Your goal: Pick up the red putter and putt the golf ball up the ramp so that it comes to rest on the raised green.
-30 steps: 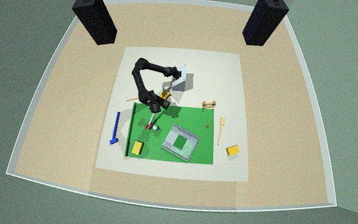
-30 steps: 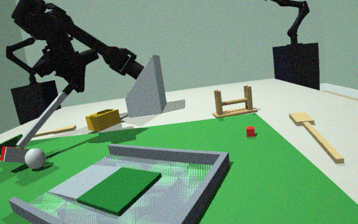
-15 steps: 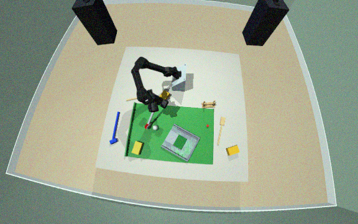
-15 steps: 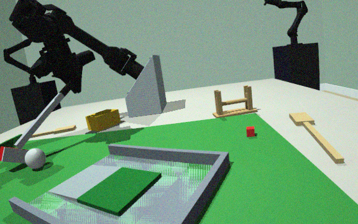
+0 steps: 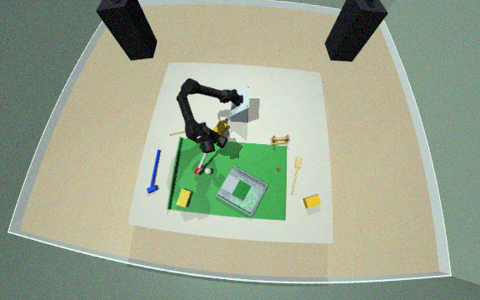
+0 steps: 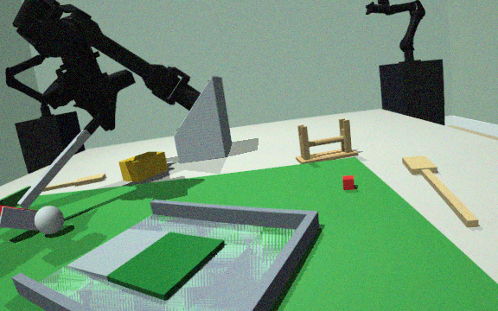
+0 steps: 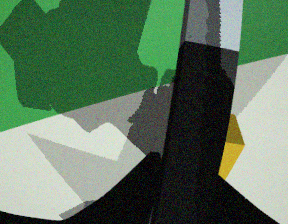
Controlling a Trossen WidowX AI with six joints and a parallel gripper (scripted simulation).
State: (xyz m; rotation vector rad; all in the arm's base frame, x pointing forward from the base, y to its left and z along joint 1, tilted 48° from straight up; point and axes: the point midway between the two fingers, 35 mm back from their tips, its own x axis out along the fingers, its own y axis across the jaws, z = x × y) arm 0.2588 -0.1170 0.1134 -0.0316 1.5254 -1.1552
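Right now the red putter is 100 mm ahead of my gripper tip, 60 mm to the right of it and 30 mm below it. From my gripper tip the other things lie so: red cube: 390 mm to the left, 180 mm ahead, 120 mm below; then wooden rack: 420 mm to the left, 90 mm below, 10 mm behind; then white golf ball: 190 mm ahead, 100 mm below, 40 mm to the right.
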